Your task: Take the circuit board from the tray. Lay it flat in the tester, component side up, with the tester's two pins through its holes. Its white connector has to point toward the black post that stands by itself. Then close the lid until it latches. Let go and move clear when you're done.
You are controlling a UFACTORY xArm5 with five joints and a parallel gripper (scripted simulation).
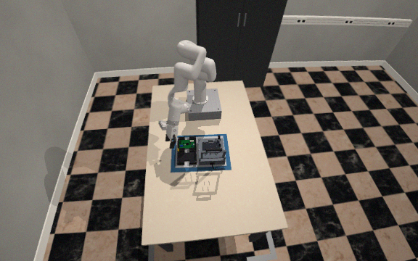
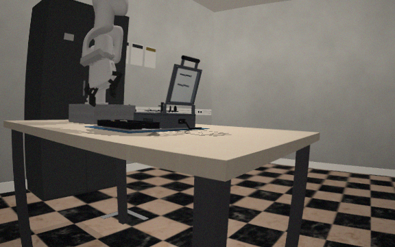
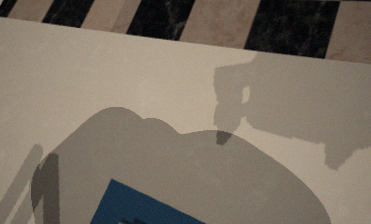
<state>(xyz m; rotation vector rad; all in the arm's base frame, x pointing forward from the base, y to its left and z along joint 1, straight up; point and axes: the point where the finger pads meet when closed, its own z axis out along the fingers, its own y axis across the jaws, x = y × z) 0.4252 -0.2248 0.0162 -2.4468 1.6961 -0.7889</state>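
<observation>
My hand is 110 mm to the right of the green circuit board, 90 mm above it and 50 mm past it. The rest, counted from my hand: black post (340 mm to the left, 50 mm behind, 20 mm below); then tester lid (280 mm to the left, 140 mm ahead, 80 mm above).
</observation>
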